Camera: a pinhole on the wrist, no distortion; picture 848 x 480 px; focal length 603.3 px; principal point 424.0 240.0 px. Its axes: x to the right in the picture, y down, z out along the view. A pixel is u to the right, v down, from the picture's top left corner.
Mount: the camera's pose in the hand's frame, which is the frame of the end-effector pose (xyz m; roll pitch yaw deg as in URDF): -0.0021 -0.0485 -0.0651 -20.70 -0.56 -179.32
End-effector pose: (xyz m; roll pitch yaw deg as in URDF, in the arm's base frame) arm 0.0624 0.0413 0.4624 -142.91 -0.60 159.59
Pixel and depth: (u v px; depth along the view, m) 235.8 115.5 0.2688
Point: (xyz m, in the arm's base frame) -0.0866 -0.1124 0.3543
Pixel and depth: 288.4 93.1 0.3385
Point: -0.0962 -0.1565 0.2943
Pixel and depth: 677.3 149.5 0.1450
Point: 0.0808 -0.0844 0.4472
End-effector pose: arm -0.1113 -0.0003 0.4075 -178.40 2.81 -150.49
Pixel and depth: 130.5 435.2 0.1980
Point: -0.1034 -0.2025 0.3113
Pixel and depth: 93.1 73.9 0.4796
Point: -0.2738 -0.2109 -0.0299
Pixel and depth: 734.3 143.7 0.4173
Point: 0.1594 -0.0148 0.0713
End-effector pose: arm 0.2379 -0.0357 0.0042 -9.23 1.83 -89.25
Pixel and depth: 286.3 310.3 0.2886
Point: 0.0909 -0.1125 0.2208
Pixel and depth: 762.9 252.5 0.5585
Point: 0.0503 0.2543 0.5059
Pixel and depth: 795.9 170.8 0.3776
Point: 0.1418 0.1827 0.3362
